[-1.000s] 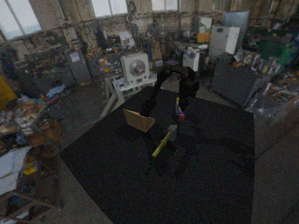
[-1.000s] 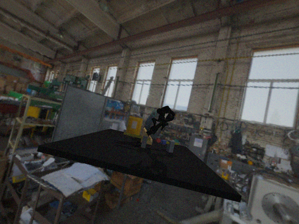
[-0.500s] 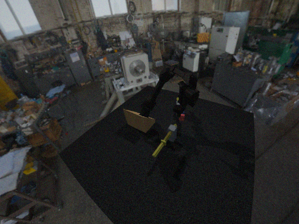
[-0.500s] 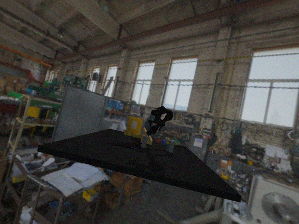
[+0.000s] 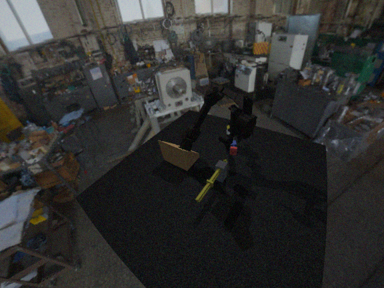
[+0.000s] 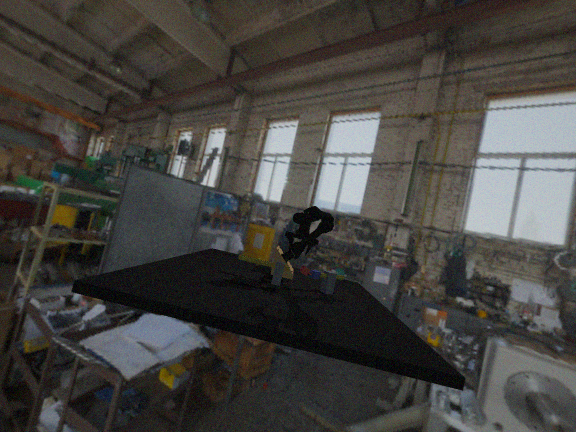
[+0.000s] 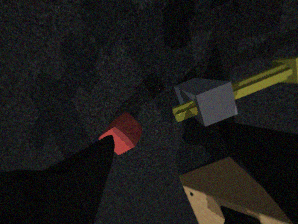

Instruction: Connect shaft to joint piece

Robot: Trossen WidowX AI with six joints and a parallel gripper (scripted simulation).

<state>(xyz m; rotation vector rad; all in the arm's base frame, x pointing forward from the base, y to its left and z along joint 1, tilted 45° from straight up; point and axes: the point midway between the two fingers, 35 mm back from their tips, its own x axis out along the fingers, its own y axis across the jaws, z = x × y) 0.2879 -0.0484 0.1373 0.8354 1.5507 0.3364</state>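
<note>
My gripper tip is now 20 mm past the red square joint piece, 70 mm to the right of it and 90 mm above it.
</note>
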